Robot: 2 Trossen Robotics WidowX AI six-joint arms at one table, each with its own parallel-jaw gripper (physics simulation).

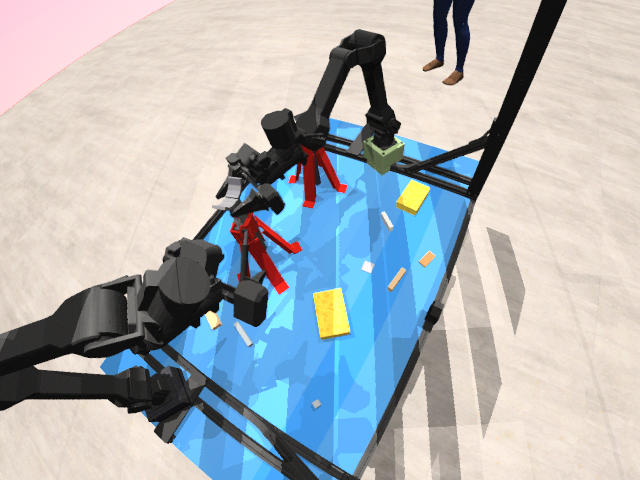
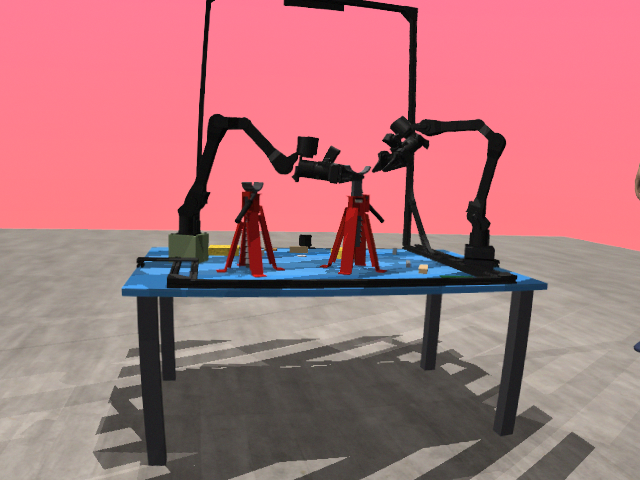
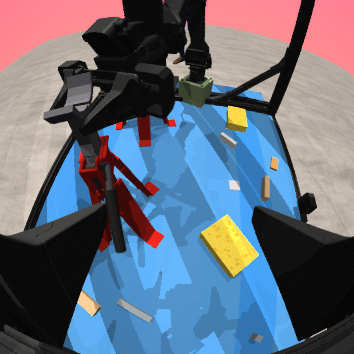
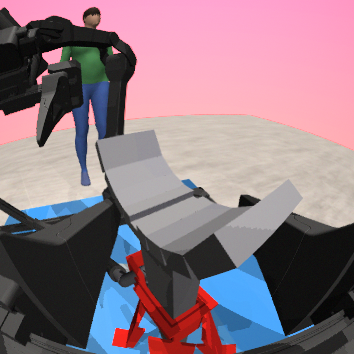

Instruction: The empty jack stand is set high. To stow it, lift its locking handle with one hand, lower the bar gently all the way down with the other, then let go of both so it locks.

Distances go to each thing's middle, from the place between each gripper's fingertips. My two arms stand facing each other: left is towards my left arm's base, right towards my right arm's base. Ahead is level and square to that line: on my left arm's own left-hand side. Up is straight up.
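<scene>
I see the saddle [image 1: 232,198] 90 mm below my right hand, 10 mm behind it and 20 mm to the right of it. The black locking handle [image 3: 110,196] is 100 mm below my right hand, and it also sits 40 mm to the left of that hand and 50 mm behind it.
As for the black locking handle and my left hand, the hand is 120 mm above the handle, 30 mm to the left of it and 110 mm short of it. The saddle is 110 mm below my left hand, 140 mm ahead of it and 90 mm to the right of it.
</scene>
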